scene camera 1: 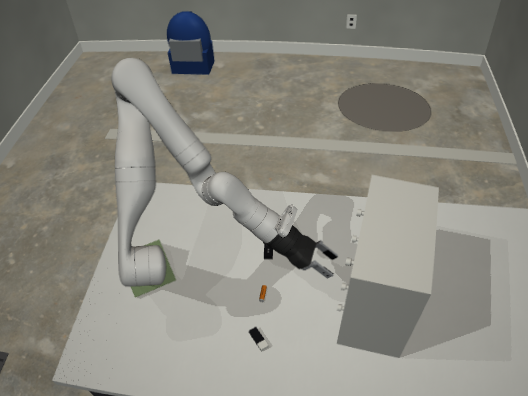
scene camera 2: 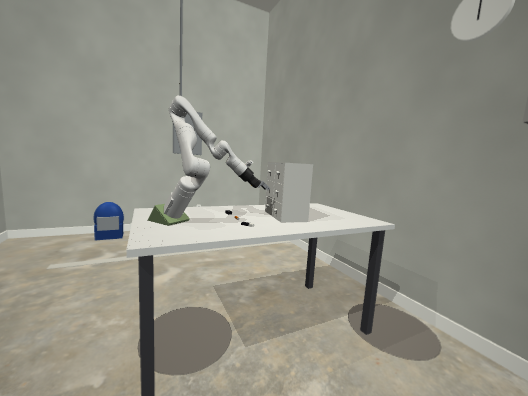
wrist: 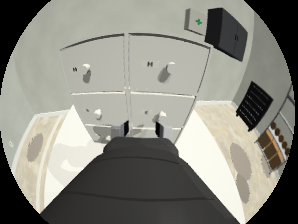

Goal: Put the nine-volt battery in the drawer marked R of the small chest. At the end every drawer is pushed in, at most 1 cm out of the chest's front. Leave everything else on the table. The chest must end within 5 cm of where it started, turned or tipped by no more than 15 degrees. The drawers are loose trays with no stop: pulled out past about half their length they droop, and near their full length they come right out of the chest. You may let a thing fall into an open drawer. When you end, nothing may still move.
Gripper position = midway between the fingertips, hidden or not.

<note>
In view: my gripper (scene camera 1: 332, 266) and a white chest (wrist: 126, 33).
My gripper also shows in the wrist view (wrist: 142, 126).
</note>
